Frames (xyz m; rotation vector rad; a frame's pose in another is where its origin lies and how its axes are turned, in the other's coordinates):
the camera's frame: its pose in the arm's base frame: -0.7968 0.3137 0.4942 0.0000 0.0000 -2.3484
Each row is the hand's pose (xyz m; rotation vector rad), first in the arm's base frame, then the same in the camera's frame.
Working: the arm's base frame: its pose in the camera's frame: -0.3355 0.7879 -0.4942 0.0000 0.0000 2.3484

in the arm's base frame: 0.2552 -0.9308 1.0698 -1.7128 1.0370 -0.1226
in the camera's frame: 0.1488 1.6228 0.5756 -1.8466 -1.3458 1.2928
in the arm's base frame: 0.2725 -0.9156 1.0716 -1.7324 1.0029 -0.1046
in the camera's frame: 0.1258 1.6244 0.5774 -1.8262 -1.3866 1.3069
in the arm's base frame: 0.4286 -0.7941 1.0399 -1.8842 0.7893 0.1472
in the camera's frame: -0.0703 1.6504 0.5457 -1.7502 -1.7227 1.4505
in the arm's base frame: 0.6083 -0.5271 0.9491 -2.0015 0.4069 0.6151
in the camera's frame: -0.3866 1.5912 0.4549 1.4389 2.1160 -1.6580
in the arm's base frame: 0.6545 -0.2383 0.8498 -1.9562 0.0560 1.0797
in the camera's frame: -0.6248 1.4215 0.3556 0.8927 1.9713 -1.5716
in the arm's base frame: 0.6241 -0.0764 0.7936 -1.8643 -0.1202 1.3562
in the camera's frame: -0.7189 1.2862 0.2994 0.6284 1.8216 -1.5120
